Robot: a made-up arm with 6 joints.
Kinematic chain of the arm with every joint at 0, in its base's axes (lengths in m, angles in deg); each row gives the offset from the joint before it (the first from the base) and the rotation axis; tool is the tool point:
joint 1: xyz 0 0 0.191 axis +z
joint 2: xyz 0 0 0 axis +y
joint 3: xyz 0 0 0.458 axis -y
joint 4: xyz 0 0 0 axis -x
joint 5: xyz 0.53 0 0 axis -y
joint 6: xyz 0 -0.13 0 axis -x
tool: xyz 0 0 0
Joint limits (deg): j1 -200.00..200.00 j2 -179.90..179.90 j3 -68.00..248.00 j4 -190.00..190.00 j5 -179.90..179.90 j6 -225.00..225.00
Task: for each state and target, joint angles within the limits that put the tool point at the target. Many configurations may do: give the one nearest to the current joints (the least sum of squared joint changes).
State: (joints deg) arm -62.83 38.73 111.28 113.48 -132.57 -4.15
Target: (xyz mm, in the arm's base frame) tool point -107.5 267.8 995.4
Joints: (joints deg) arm -59.22 15.24 140.47 110.11 -132.57 -4.15
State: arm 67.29 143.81 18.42 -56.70 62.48 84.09
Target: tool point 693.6 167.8 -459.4
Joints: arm 21.19 116.16 69.19 -43.53 62.48 84.09
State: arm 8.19 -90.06 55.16 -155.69 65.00 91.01
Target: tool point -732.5 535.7 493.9
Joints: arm -28.50 -89.28 61.83 -158.89 65.00 91.01
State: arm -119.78 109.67 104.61 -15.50 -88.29 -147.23
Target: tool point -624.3 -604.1 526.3
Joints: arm -127.42 91.43 134.22 -8.02 -88.29 -147.23
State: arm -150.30 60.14 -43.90 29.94 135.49 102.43
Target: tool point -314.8 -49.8 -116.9
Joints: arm -150.23 61.96 -46.42 29.57 135.49 102.43
